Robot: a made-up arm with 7 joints. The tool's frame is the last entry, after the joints.
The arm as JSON. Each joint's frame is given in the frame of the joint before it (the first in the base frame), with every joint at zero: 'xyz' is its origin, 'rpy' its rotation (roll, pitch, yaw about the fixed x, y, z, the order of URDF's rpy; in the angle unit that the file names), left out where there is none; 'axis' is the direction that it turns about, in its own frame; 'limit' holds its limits. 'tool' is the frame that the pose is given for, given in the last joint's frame.
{
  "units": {
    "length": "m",
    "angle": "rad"
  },
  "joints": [
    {
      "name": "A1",
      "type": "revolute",
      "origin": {
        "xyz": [
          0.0,
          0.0,
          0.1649
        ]
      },
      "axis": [
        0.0,
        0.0,
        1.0
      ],
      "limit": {
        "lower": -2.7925,
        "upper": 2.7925
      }
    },
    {
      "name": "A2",
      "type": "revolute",
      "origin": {
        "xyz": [
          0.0,
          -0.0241,
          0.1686
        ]
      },
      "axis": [
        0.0,
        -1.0,
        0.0
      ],
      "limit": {
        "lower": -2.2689,
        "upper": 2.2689
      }
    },
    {
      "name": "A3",
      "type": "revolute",
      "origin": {
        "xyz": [
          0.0,
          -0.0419,
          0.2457
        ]
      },
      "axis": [
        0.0,
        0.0,
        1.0
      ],
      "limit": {
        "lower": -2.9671,
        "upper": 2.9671
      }
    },
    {
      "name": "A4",
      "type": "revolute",
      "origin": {
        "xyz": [
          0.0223,
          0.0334,
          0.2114
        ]
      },
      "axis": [
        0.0,
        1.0,
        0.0
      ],
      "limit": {
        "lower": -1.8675,
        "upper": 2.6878
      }
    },
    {
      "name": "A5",
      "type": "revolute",
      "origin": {
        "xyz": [
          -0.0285,
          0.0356,
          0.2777
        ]
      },
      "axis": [
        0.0,
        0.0,
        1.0
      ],
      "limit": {
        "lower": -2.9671,
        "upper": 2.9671
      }
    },
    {
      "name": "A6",
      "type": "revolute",
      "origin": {
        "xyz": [
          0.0,
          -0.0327,
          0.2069
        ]
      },
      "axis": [
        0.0,
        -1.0,
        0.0
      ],
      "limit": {
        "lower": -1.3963,
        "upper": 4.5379
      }
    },
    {
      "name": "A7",
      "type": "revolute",
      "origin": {
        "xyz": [
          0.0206,
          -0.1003,
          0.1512
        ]
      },
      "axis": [
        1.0,
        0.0,
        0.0
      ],
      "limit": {
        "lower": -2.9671,
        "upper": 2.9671
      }
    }
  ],
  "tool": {
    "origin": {
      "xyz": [
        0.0,
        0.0,
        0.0
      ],
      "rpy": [
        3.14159,
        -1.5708,
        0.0
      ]
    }
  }
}
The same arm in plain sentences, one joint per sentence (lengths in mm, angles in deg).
The arm has seven revolute joints in a row. What follows holds with every joint at zero, and every direction is one of the base frame's.
Joint 1 is mounted 164.9 mm along +z from the base frame's origin and rotates about +z, from -160 to 160 deg.
Joint 2 is mounted 24.1 mm along -y and 168.6 mm along +z from joint 1 and rotates about -y, from -130 to 130 deg.
Joint 3 is mounted 41.9 mm along -y and 245.7 mm along +z from joint 2 and rotates about +z, from -170 to 170 deg.
Joint 4 is mounted 22.3 mm along +x and 33.4 mm along +y and 211.4 mm along +z from joint 3 and rotates about +y, from -107 to 154 deg.
Joint 5 is mounted 28.5 mm along -x and 35.6 mm along +y and 277.7 mm along +z from joint 4 and rotates about +z, from -170 to 170 deg.
Joint 6 is mounted 32.7 mm along -y and 206.9 mm along +z from joint 5 and rotates about -y, from -80 to 260 deg.
Joint 7 is mounted 20.6 mm along +x and 100.3 mm along -y and 151.2 mm along +z from joint 6 and rotates about +x, from -170 to 170 deg.
The tool frame, which is the frame that the pose is given for, is mounted at the same point as joint 7; its axes are the base frame's turned by roll 180, pitch -90 and yaw 0 deg (as in URDF: about the fixed x, then y, then z).

